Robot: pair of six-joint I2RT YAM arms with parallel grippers.
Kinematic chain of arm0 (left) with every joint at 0, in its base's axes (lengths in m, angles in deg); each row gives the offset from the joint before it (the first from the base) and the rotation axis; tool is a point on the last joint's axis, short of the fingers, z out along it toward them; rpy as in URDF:
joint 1: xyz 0 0 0.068 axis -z
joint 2: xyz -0.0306 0.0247 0.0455 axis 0.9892 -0.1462 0
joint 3: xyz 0.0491 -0.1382 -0.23 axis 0.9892 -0.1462 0
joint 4: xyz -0.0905 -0.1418 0.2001 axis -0.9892 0.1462 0
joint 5: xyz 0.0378 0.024 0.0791 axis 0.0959 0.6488 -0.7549
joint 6: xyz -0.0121 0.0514 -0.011 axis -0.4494 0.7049 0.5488
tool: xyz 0 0 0 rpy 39.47 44.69 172.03
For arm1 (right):
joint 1: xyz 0 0 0.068 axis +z
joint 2: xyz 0.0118 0.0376 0.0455 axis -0.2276 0.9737 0
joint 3: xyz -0.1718 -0.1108 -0.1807 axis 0.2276 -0.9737 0
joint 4: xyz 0.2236 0.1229 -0.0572 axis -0.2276 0.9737 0
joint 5: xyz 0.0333 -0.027 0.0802 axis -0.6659 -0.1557 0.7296
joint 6: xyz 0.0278 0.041 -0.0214 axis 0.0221 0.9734 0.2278
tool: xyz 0 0 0 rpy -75.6 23.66 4.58
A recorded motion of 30 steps. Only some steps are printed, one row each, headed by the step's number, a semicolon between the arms.
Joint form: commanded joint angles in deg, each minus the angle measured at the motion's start. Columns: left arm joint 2, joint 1, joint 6, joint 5, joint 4, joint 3; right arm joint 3, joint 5, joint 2, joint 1, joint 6, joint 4.
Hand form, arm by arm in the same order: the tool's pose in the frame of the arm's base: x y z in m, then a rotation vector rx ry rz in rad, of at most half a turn. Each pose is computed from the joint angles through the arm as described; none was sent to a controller.
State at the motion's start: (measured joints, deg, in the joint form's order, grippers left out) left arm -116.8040 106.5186 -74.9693 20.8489 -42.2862 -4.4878; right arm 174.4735 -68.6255 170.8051 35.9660 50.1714 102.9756
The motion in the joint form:
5: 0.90 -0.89 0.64 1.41 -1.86 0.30; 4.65 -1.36 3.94 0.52 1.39 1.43
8: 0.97 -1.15 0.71 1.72 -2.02 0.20; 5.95 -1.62 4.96 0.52 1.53 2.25
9: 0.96 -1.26 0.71 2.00 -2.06 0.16; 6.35 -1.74 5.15 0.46 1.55 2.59
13: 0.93 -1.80 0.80 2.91 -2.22 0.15; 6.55 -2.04 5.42 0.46 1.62 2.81
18: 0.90 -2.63 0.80 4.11 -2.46 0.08; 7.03 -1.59 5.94 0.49 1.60 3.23
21: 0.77 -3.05 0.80 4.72 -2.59 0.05; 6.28 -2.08 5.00 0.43 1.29 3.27
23: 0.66 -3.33 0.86 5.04 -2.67 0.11; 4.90 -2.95 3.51 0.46 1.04 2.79
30: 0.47 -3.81 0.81 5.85 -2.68 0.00; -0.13 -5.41 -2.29 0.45 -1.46 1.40
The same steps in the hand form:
5: 0.1937 -0.0790 0.3006 0.0410 2.1744 -0.1933; 0.3264 0.3847 0.1810 -0.5157 2.6002 0.5007
8: 0.1939 -0.0783 0.3004 0.0402 2.1731 -0.1965; 0.3284 0.3867 0.1785 -0.5121 2.6082 0.4896
9: 0.1941 -0.0781 0.3002 0.0409 2.1742 -0.2005; 0.3292 0.3867 0.1787 -0.5097 2.6098 0.4854
13: 0.1949 -0.0769 0.3002 0.0412 2.1748 -0.2117; 0.3296 0.3869 0.1772 -0.5066 2.6130 0.4762
18: 0.1961 -0.0749 0.3000 0.0372 2.1758 -0.2264; 0.3298 0.3880 0.1749 -0.5127 2.6227 0.4791
21: 0.1970 -0.0740 0.2996 0.0355 2.1779 -0.2332; 0.3286 0.3853 0.1789 -0.5140 2.6155 0.4694
23: 0.1978 -0.0734 0.2997 0.0344 2.1782 -0.2359; 0.3262 0.3820 0.1845 -0.5114 2.5994 0.4588
30: 0.1988 -0.0725 0.2984 0.0330 2.1852 -0.2449; 0.3163 0.3680 0.2068 -0.5381 2.5357 0.4232

